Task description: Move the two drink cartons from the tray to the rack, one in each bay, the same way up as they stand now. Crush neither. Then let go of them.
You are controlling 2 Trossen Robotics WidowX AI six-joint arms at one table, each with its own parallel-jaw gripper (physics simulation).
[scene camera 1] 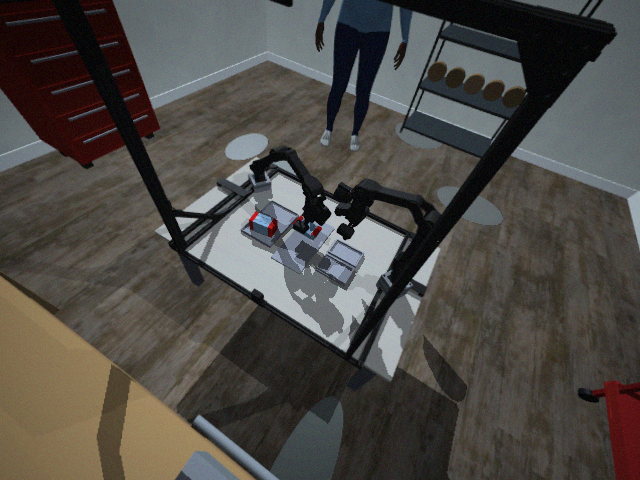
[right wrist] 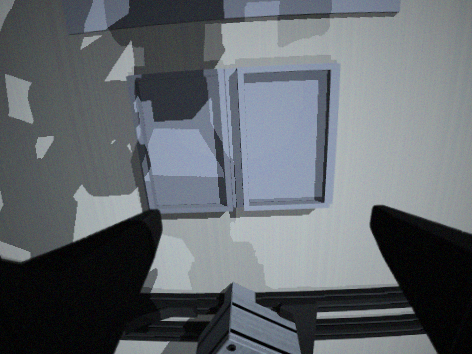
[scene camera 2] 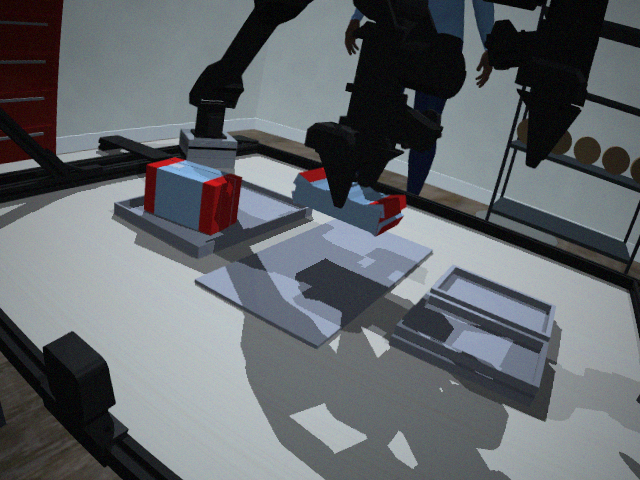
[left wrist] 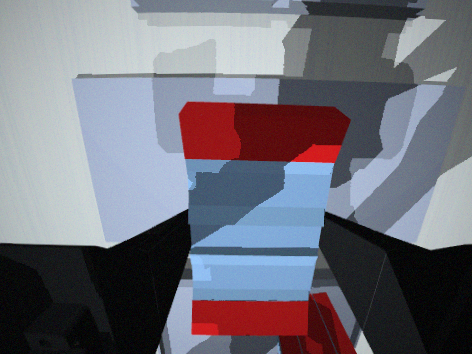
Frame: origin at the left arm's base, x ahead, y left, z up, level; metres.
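Where they show: left gripper, fingertip midpoint: (scene camera 1: 307,228) (scene camera 2: 351,202) (left wrist: 253,216); right gripper, fingertip midpoint: (right wrist: 265,218) (scene camera 2: 535,162); left arm's base, origin of the base link: (scene camera 1: 259,177) (scene camera 2: 208,134).
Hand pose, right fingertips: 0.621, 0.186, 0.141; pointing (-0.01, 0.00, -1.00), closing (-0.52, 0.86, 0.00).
Observation:
Things, the pixels of their centre, and the offset from my right fingertips, as dx, dy, dz. "*": a spot on its surface instead.
- blue carton with red ends, body centre: (left wrist: 253,225) (scene camera 2: 349,199) (scene camera 1: 306,227) -0.175, -0.110, -0.114
- second such carton, surface spot: (left wrist: 327,320) * -0.247, -0.256, -0.157
- tray, body centre: (scene camera 2: 217,208) (left wrist: 258,328) (scene camera 1: 271,222) -0.330, -0.232, -0.189
- rack, body centre: (right wrist: 235,143) (scene camera 2: 485,321) (scene camera 1: 340,260) +0.017, -0.013, -0.187
A blue carton with red ends (scene camera 1: 316,230) (scene camera 2: 361,214) (left wrist: 255,190) is held off the table, long side roughly level, near the far part of the flat plate. My left gripper (scene camera 1: 308,224) (scene camera 2: 356,193) (left wrist: 253,216) is shut on it, one finger on each side. A second such carton (scene camera 1: 264,224) (scene camera 2: 178,193) (left wrist: 327,320) rests in the tray (scene camera 1: 281,211) (scene camera 2: 263,206). The rack (scene camera 2: 516,386) (right wrist: 335,135) has two bays side by side, both empty. My right gripper (scene camera 1: 345,230) (scene camera 2: 537,160) (right wrist: 265,218) is open and empty, above and behind the rack.
A thin flat plate (scene camera 1: 310,248) (scene camera 2: 227,284) (left wrist: 135,150) lies between tray and rack. A black frame surrounds the table, with a black block (scene camera 2: 77,372) on its near rail. The two grippers are near each other in scene camera 1.

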